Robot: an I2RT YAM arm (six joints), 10 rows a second.
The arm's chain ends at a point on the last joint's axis. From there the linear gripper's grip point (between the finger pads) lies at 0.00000 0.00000 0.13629 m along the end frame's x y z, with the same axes.
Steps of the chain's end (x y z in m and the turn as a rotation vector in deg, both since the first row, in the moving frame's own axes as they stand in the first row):
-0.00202, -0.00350, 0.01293, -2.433, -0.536, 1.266
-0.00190, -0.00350, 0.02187, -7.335, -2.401, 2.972
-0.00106, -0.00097, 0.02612, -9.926, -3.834, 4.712
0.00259, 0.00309, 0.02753, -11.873, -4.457, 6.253
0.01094, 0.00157, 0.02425, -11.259, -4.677, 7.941
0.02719, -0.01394, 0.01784, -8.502, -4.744, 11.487
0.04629, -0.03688, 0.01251, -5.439, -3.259, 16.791
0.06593, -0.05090, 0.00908, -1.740, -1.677, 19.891
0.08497, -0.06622, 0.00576, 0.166, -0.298, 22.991
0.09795, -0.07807, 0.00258, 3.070, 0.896, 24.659
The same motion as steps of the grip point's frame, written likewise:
-0.00336, 0.00227, 0.01280, -2.433, -0.536, 1.266
-0.00804, 0.01374, 0.02064, -7.335, -2.401, 2.972
-0.01108, 0.02211, 0.02378, -9.926, -3.834, 4.712
-0.00944, 0.03047, 0.02421, -11.873, -4.457, 6.253
-0.00191, 0.02730, 0.02118, -11.259, -4.677, 7.941
0.01402, 0.00493, 0.01588, -8.502, -4.744, 11.487
0.03678, -0.02528, 0.01168, -5.439, -3.259, 16.791
0.06131, -0.04753, 0.00896, -1.740, -1.677, 19.891
0.08436, -0.06674, 0.00576, 0.166, -0.298, 22.991
0.10156, -0.08469, 0.00237, 3.070, 0.896, 24.659

